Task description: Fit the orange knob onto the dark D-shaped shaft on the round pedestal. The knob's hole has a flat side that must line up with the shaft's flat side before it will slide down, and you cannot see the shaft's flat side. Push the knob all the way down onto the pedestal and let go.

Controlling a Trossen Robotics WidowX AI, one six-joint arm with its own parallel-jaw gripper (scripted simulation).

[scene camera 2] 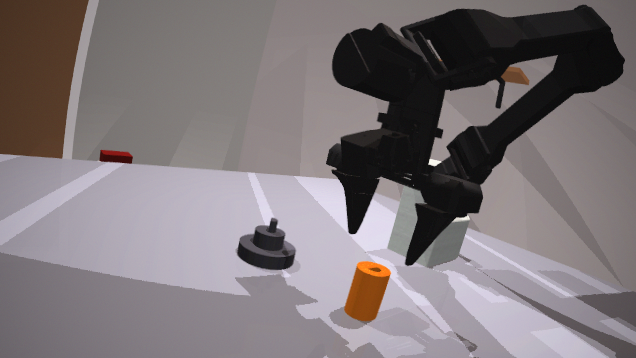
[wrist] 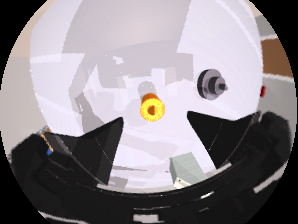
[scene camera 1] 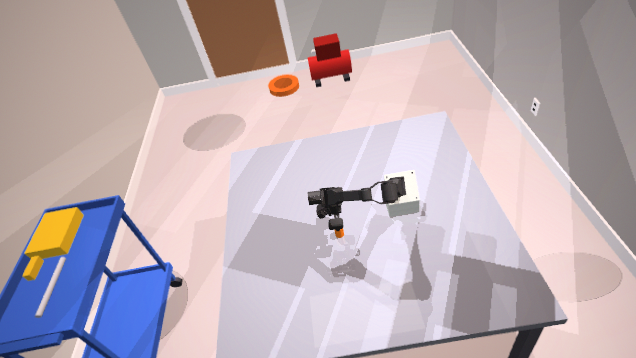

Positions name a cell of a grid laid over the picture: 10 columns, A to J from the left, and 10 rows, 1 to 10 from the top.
Labels:
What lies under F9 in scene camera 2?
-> An orange knob.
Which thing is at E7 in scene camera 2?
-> A dark round pedestal.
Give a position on a dark round pedestal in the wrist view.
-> At H4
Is my gripper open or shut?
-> Open.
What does my gripper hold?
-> Nothing.

